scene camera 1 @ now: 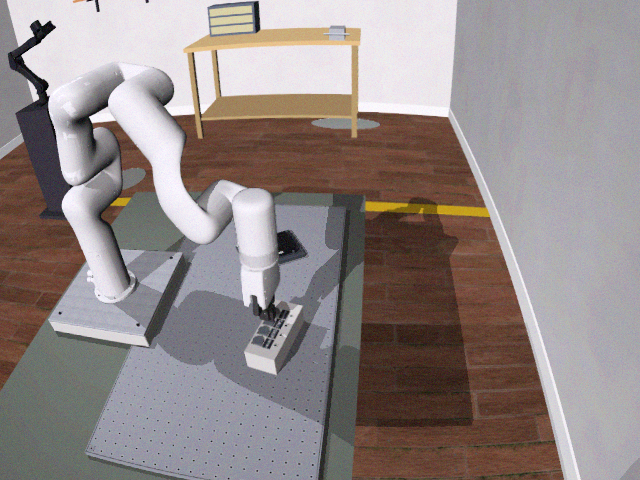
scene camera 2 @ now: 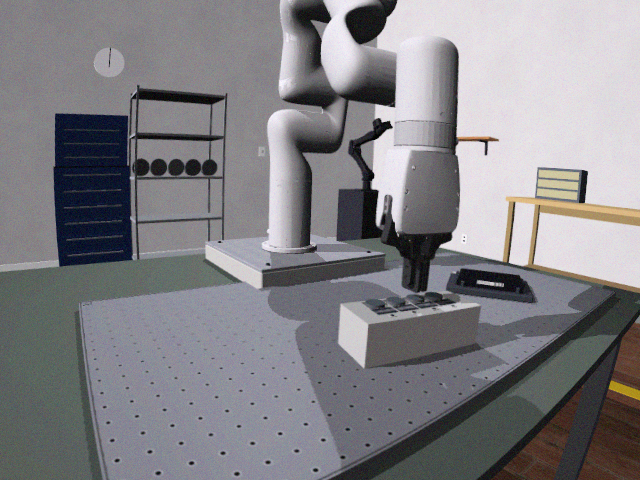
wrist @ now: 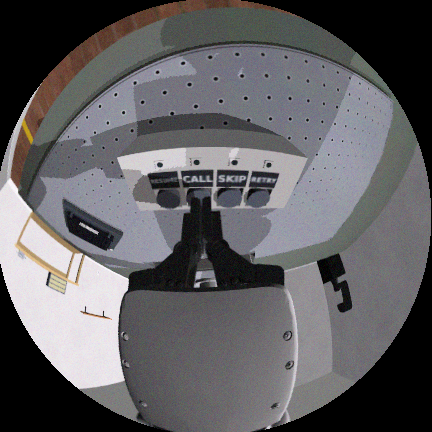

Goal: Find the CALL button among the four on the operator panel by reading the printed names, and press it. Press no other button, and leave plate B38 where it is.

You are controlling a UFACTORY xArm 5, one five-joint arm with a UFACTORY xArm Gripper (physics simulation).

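Places are measured from the arm's base along level axes (x ahead, y left, z up), in centimetres.
Pixels of known places: gripper, fingertip midpoint: (scene camera 1: pixel 268 318) (scene camera 2: pixel 413 289) (wrist: pixel 202 207); arm's base, link origin: (scene camera 1: pixel 115 287) (scene camera 2: pixel 289 247) (wrist: pixel 211 281).
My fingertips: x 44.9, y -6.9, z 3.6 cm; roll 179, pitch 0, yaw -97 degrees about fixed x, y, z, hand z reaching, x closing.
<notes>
Ahead of a thing's pixels: the offset from my fingertips to its top centre. Level surfaces: height alone.
The operator panel @(dx +1.6, dy -1.4, dz -1.1 cm) (scene camera 1: pixel 262 362) (scene camera 2: pixel 413 338) (wrist: pixel 290 172) is a cream box with four round dark buttons. In the wrist view the names CALL, SKIP and RETRY read clearly; RESUME is shaded and faint. The CALL button @(dx +0.1, dy +0.4, dz -1.1 cm) (wrist: pixel 198 192) is second from the left there, between the RESUME button @(dx +0.6, dy +3.3, dz -1.1 cm) (wrist: pixel 168 198) and the SKIP button @(dx -0.5, dy -2.6, dz -1.1 cm) (wrist: pixel 229 197); the RETRY button @(dx -1.0, dy -5.5, dz -1.1 cm) (wrist: pixel 258 198) is at the right. My gripper (scene camera 1: pixel 267 317) (scene camera 2: pixel 415 288) (wrist: pixel 202 207) is shut and empty, pointing down, its tips over CALL and partly covering it. Whether they touch it is unclear. Plate B38 @(dx -7.1, dy +30.5, dz -4.0 cm) (scene camera 1: pixel 291 245) (scene camera 2: pixel 490 284) (wrist: pixel 91 227) is dark, with an unreadable white label.
The panel and the dark plate rest on a grey perforated board @(dz -6.6 cm) (scene camera 1: pixel 206 423) (scene camera 2: pixel 206 413) (wrist: pixel 320 210). The plate is beyond the RESUME end of the panel. The arm's base block (scene camera 1: pixel 103 310) (scene camera 2: pixel 310 273) stands behind the board. A wooden workbench (scene camera 1: pixel 279 38) stands by the far wall.
</notes>
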